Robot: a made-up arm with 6 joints. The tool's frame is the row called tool. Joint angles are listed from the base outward. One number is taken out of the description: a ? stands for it. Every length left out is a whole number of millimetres.
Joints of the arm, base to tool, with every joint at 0 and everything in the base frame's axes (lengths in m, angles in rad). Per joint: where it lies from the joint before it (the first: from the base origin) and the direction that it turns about. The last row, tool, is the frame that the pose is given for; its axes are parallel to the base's.
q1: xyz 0 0 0.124 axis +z
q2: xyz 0 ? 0 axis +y
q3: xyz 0 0 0.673 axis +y
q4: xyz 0 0 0.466 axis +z
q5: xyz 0 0 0 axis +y
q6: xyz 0 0 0.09 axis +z
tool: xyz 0 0 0
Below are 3 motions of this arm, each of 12 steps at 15 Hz.
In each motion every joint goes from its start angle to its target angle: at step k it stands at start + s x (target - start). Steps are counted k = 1, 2, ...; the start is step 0. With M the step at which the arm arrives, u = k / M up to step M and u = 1 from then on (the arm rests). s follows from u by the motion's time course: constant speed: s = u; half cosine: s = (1 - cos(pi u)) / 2; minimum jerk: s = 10 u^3 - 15 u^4 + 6 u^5.
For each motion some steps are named. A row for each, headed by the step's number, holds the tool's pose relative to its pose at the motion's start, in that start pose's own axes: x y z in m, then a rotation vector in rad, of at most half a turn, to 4 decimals.
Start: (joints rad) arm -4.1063 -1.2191 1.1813 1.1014 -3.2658 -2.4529
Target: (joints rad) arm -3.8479 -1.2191 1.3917 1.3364 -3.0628 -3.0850
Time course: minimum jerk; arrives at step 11
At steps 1, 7, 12:
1: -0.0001 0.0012 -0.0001 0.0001 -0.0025 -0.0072
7: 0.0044 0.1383 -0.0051 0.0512 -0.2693 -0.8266
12: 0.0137 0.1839 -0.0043 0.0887 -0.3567 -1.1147

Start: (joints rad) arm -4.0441 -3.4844 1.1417 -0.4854 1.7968 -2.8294
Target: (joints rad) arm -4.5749 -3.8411 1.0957 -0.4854 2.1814 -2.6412
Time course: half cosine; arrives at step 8
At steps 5, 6, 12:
5: -0.1525 0.1615 -0.0927 0.2598 -0.0118 -0.0386
6: -0.1798 0.2136 -0.0926 0.3226 -0.0266 -0.0522
12: -0.2004 0.2630 -0.0849 0.3792 -0.0439 -0.0665

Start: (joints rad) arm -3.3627 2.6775 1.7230 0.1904 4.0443 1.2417
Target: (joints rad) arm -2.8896 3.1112 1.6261 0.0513 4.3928 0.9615
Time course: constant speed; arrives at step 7
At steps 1, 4, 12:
1: 0.0015 -0.0327 -0.0384 0.0548 0.0994 -0.0745
4: -0.0386 -0.1313 -0.1544 0.2105 0.3895 -0.3293
12: -0.1448 -0.2180 -0.2576 0.3573 0.6632 -0.6222

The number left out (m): 0.024
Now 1 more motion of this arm.
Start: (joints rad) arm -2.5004 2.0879 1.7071 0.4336 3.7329 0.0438
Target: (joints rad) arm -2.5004 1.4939 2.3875 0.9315 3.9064 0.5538
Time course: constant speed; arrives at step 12
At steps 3, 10, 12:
3: -0.0733 -0.0158 0.0652 0.0695 0.0552 0.0197
10: -0.2790 -0.0762 0.1715 0.2639 0.1372 0.0679
12: -0.3445 -0.0989 0.1886 0.3254 0.1466 0.0816

